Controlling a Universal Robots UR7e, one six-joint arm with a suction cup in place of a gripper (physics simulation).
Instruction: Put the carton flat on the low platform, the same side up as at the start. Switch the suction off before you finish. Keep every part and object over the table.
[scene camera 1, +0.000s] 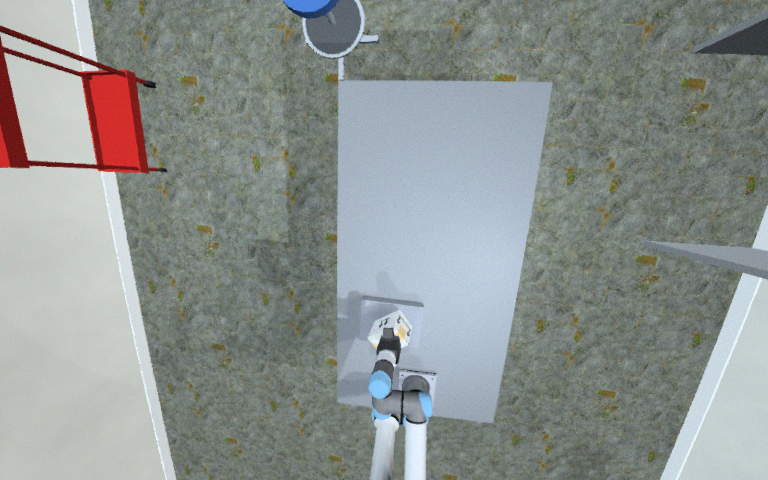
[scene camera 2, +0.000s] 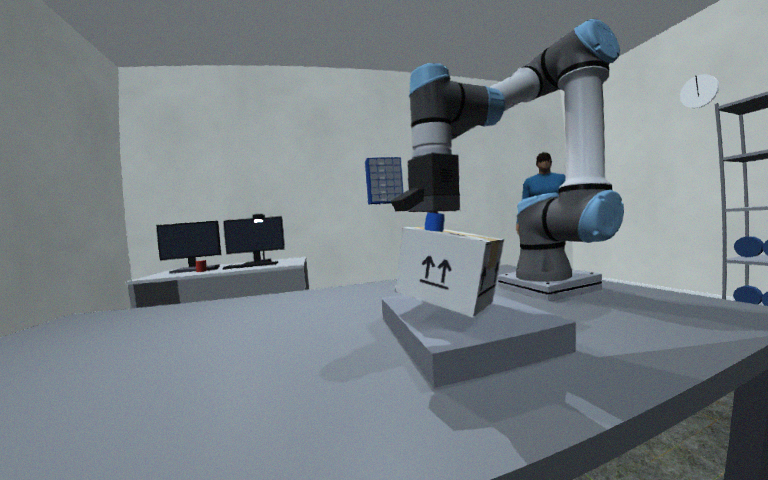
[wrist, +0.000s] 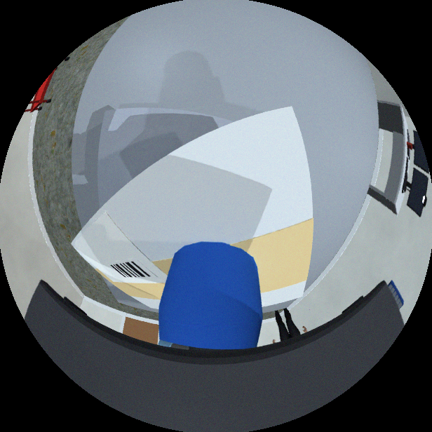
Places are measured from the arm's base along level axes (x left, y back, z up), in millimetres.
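Where they show: hand, tool point: (scene camera 2: 434, 235); arm's base, link origin: (scene camera 1: 415, 386) (scene camera 2: 543, 275).
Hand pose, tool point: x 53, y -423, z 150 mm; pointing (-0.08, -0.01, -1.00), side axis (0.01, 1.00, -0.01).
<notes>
Each offset is from my tool point to the centre of the thing. Level surfaces: height alone.
The white carton @[dx +19, dy +18, dz -60 mm] (scene camera 1: 405, 326) (scene camera 2: 441, 274) (wrist: 215, 200) hangs at the blue suction cup of my gripper (scene camera 1: 388, 335) (scene camera 2: 434, 221) (wrist: 210, 295), which is attached to its top face. The black arrows on its side point up. In scene camera 2 the carton is tilted, its near right bottom corner lowest. It is over the low grey platform @[dx +28, dy +26, dz -168 mm] (scene camera 1: 416, 336) (scene camera 2: 504, 352) (wrist: 107, 165) and turned relative to the platform's edges. That low corner is very close to the platform's top; whether it touches is unclear. Most of the carton's underside is hidden.
The platform lies on the grey table @[dz -192 mm] (scene camera 1: 441, 186) (scene camera 2: 198, 390) (wrist: 330, 60), near its left edge in scene camera 1. The robot's base (scene camera 1: 431, 390) (scene camera 2: 549, 283) stands close behind the platform. A desk with monitors (scene camera 2: 253, 234) and a person (scene camera 2: 543, 182) are beyond the table.
</notes>
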